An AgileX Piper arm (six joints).
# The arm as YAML. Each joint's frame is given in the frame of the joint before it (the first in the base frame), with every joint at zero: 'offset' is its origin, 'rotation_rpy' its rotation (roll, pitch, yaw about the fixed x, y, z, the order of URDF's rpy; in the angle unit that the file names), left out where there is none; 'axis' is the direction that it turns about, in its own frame. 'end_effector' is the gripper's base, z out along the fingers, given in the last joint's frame.
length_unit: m
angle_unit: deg
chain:
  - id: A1
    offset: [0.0, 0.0, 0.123]
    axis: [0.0, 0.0, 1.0]
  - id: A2
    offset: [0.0, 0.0, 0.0]
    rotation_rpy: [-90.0, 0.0, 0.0]
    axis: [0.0, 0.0, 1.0]
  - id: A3
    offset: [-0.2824, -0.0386, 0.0]
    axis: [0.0, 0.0, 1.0]
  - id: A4
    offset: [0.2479, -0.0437, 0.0]
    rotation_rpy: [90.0, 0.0, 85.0]
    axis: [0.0, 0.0, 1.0]
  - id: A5
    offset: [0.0, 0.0, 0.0]
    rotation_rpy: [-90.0, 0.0, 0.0]
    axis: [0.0, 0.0, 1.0]
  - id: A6
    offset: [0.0, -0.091, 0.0]
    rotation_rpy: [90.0, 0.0, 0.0]
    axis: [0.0, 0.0, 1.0]
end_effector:
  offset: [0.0, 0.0, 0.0]
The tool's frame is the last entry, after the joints.
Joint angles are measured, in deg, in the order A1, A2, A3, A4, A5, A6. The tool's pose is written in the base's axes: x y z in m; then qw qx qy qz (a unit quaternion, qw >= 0). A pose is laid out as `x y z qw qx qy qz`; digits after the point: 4 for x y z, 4 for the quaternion.
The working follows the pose.
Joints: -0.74, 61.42, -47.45, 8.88, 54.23, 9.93
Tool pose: 0.1912 0.0089 0.2917 0.2246 0.1195 0.9629 0.0899
Where each joint sits with the arm in this pose, in the base's axes (m; each line is computed from the numbers above, not from the rounded line before):
A1: 0.0000 0.0000 0.1230
A2: 0.0000 0.0000 0.1230
A3: -0.1012 0.0013 0.3895
A4: 0.1499 -0.0019 0.3720
A5: 0.1499 -0.0019 0.3720
A6: 0.1912 0.0089 0.2917
the tool: 0.1912 0.0089 0.2917

